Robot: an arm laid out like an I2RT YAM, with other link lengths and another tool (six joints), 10 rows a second.
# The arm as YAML. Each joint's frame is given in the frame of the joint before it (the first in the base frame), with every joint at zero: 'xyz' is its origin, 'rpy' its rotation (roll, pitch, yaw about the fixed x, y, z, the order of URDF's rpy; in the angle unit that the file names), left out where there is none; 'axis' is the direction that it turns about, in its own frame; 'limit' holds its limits. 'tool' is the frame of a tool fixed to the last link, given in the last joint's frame.
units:
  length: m
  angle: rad
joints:
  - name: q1
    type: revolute
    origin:
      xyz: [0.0, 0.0, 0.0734]
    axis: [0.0, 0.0, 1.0]
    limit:
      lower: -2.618
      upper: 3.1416
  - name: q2
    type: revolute
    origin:
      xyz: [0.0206, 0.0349, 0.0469]
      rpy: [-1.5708, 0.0, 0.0]
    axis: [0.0, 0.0, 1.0]
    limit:
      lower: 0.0
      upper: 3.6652
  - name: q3
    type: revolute
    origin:
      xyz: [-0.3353, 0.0, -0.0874]
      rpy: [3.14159, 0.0, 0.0]
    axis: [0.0, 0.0, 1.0]
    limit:
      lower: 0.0
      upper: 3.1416
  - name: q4
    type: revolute
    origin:
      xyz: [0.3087, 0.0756, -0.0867]
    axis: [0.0, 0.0, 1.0]
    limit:
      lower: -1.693
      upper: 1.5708
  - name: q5
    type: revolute
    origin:
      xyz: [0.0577, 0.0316, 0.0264]
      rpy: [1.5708, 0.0, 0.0]
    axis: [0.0, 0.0, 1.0]
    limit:
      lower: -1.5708
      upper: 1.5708
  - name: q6
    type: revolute
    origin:
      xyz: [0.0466, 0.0, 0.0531]
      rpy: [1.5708, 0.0, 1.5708]
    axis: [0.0, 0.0, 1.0]
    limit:
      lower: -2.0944
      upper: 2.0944
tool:
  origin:
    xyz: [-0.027, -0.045, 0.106]
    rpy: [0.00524, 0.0, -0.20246]
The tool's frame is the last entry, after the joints.
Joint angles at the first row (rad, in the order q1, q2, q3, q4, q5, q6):
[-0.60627 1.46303 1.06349 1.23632 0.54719 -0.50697]
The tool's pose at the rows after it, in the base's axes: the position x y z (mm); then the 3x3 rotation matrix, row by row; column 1 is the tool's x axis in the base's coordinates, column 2 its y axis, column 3 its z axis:
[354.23 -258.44 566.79], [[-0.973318 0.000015 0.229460], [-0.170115 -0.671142 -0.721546], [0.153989 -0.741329 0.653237]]
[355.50 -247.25 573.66], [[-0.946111 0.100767 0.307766], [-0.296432 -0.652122 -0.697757], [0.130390 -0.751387 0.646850]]
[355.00 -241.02 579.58], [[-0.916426 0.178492 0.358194], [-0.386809 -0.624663 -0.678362], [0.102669 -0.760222 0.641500]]
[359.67 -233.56 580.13], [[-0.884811 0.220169 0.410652], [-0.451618 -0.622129 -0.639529], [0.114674 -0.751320 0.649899]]
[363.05 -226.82 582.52], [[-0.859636 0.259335 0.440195], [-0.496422 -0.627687 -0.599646], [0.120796 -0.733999 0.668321]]
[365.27 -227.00 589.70], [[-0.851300 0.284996 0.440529], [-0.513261 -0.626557 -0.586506], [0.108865 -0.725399 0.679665]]
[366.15 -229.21 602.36], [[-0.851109 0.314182 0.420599], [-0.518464 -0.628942 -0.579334], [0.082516 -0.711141 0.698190]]
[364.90 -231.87 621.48], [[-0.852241 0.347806 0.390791], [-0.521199 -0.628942 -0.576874], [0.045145 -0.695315 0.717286]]
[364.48 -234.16 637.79], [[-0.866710 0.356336 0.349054], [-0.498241 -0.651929 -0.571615], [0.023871 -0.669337 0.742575]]
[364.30 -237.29 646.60], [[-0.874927 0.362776 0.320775], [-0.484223 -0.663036 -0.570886], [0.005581 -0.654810 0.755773]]
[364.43 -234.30 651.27], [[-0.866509 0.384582 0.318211], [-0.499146 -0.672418 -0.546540], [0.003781 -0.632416 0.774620]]
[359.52 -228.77 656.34], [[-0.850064 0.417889 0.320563], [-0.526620 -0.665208 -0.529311], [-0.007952 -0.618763 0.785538]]
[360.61 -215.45 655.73], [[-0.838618 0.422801 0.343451], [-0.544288 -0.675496 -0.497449], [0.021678 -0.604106 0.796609]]
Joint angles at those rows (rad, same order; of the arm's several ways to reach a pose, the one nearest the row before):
[-0.56846 1.46445 1.07032 1.23272 0.50923 -0.49838]
[-0.56143 1.43274 1.07293 1.15197 0.44383 -0.37913]
[-0.56000 1.41304 1.07988 1.09644 0.39710 -0.28559]
[-0.55991 1.40923 1.07841 1.08304 0.33199 -0.24435]
[-0.55903 1.41393 1.08193 1.09557 0.28063 -0.21906]
[-0.55952 1.42679 1.10828 1.09525 0.26845 -0.20080]
[-0.55991 1.44677 1.15212 1.10005 0.27278 -0.18586]
[-0.55990 1.46565 1.21427 1.09051 0.28699 -0.16741]
[-0.55984 1.49165 1.27166 1.10665 0.30562 -0.18644]
[-0.56175 1.51128 1.30780 1.11832 0.31963 -0.19362]
[-0.56257 1.52052 1.32150 1.13822 0.29893 -0.18619]
[-0.56107 1.50946 1.32115 1.14056 0.28314 -0.15883]
[-0.54613 1.49342 1.30167 1.15166 0.25121 -0.17428]

